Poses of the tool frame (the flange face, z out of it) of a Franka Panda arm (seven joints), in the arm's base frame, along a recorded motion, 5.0 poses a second.
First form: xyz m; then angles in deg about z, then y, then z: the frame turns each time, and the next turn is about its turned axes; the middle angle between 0 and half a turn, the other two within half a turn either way.
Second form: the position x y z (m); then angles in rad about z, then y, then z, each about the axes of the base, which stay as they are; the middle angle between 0 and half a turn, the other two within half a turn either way. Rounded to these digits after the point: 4 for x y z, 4 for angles.
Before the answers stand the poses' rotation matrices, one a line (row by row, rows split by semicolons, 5 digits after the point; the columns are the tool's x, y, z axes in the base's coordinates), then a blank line. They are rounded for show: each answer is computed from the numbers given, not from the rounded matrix.
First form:
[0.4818 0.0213 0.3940 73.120 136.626 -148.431]
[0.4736 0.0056 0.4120 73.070 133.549 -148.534]
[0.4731 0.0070 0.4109 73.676 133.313 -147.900]
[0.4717 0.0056 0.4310 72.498 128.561 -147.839]
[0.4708 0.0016 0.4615 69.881 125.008 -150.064]
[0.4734 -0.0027 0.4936 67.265 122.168 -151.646]
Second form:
0.68080 0.70480 0.19941; 0.44062 -0.61154 0.65717; 0.58512 -0.35953 -0.72689
0.67050 0.71126 0.21106; 0.41019 -0.59244 0.69337; 0.61821 -0.37833 -0.68897
0.67331 0.71051 0.20451; 0.40833 -0.58794 0.69829; 0.61638 -0.38665 -0.68598
0.66636 0.70758 0.23516; 0.34319 -0.57104 0.74575; 0.66196 -0.41623 -0.62335
0.63959 0.71523 0.28174; 0.29516 -0.56690 0.76909; 0.70979 -0.40874 -0.57369
0.61909 0.71394 0.32714; 0.24859 -0.57331 0.78072; 0.74494 -0.40201 -0.53240

[0.4818 0.0213 0.3940 -2.5906 2.3846 1.2762]
[0.4736 0.0056 0.4120 -2.5924 2.3309 1.2753]
[0.4731 0.0070 0.4109 -2.5813 2.3268 1.2859]
[0.4717 0.0056 0.4310 -2.5803 2.2438 1.2653]
[0.4708 0.0016 0.4615 -2.6191 2.1818 1.2197]
[0.4734 -0.0027 0.4936 -2.6467 2.1322 1.1740]

